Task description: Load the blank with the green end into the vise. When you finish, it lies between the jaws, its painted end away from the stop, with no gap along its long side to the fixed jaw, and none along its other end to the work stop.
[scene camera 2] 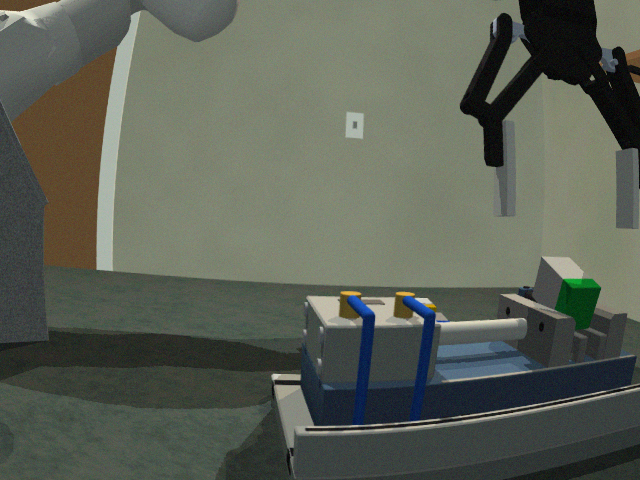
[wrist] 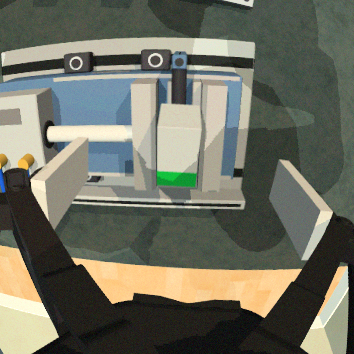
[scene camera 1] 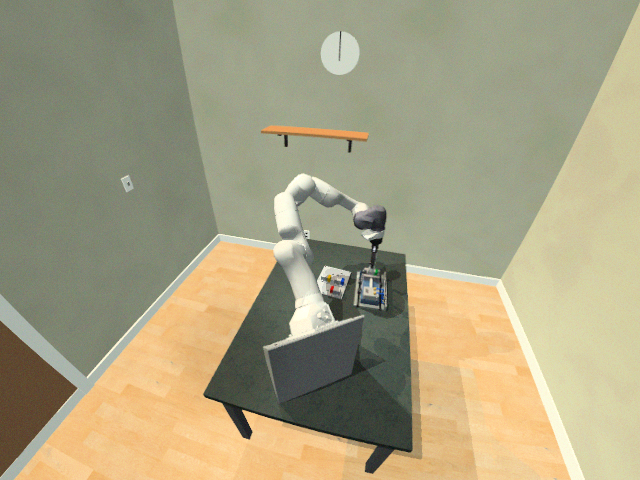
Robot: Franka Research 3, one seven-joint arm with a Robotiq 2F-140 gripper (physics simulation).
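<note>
The blank with the green end (scene camera 1: pixel 376 271) (scene camera 2: pixel 559 276) (wrist: pixel 179 150) is in the vise (scene camera 1: pixel 370 291) (scene camera 2: pixel 382 351) (wrist: pixel 22 120), between the moving jaw (scene camera 2: pixel 547 330) (wrist: pixel 144 135) and the fixed jaw (scene camera 2: pixel 614 328) (wrist: pixel 214 137). It is tilted: its plain end is raised at the work stop (wrist: pixel 179 85), its green end is lower and faces away from the stop. A narrow gap shows towards the fixed jaw in the wrist view. Contact at the stop is hidden. My gripper (scene camera 1: pixel 372 267) (scene camera 2: pixel 566 221) (wrist: pixel 181 168) is wide open and empty, above the blank.
A white tray (scene camera 1: pixel 345 273) with blanks with yellow, blue and red ends lies beside the vise. Blue hoses (scene camera 2: pixel 364 372) rise from the vise's near side to its end block. A large grey panel (scene camera 1: pixel 315 361) stands beside the arm's base on the dark table (scene camera 1: pixel 382 397).
</note>
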